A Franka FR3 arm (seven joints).
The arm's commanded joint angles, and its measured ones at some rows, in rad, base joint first. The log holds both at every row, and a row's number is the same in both.
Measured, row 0:
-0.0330 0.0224 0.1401 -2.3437 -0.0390 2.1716 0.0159
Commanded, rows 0 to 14:
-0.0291 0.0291 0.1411 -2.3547 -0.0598 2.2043 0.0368
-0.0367 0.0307 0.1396 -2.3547 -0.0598 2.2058 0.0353
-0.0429 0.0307 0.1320 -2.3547 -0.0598 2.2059 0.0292
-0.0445 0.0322 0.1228 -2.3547 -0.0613 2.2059 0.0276
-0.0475 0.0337 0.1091 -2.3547 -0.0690 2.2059 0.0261
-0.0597 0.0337 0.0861 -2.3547 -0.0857 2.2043 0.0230
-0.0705 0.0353 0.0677 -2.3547 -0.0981 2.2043 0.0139
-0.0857 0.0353 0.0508 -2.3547 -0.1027 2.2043 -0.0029
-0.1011 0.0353 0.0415 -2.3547 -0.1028 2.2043 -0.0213
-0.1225 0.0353 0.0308 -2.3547 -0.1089 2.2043 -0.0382
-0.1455 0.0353 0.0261 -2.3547 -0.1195 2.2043 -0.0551
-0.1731 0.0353 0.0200 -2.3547 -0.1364 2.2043 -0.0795
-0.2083 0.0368 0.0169 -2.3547 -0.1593 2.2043 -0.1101
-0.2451 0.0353 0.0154 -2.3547 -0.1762 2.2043 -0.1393
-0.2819 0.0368 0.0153 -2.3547 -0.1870 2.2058 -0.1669
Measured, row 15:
-0.1844 0.0278 0.0128 -2.3423 -0.1481 2.1800 -0.0838
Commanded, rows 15 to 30:
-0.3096 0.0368 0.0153 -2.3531 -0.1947 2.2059 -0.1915
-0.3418 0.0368 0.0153 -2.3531 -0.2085 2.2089 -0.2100
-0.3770 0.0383 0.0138 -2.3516 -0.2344 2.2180 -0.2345
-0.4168 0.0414 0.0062 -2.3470 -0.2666 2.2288 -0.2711
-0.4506 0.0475 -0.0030 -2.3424 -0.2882 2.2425 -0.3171
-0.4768 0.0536 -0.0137 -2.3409 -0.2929 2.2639 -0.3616
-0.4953 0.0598 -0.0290 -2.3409 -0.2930 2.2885 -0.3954
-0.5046 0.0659 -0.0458 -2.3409 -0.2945 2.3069 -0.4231
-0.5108 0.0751 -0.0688 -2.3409 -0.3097 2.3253 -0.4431
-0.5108 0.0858 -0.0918 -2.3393 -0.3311 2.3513 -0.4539
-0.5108 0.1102 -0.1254 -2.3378 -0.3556 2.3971 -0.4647
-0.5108 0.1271 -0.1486 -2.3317 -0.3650 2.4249 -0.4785
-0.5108 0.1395 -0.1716 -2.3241 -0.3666 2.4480 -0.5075
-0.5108 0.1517 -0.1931 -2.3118 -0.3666 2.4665 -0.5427
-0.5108 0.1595 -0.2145 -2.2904 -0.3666 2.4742 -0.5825
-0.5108 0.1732 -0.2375 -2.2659 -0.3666 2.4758 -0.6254
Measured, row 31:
-0.5022 0.0863 -0.1771 -2.3302 -0.3483 2.4167 -0.5174
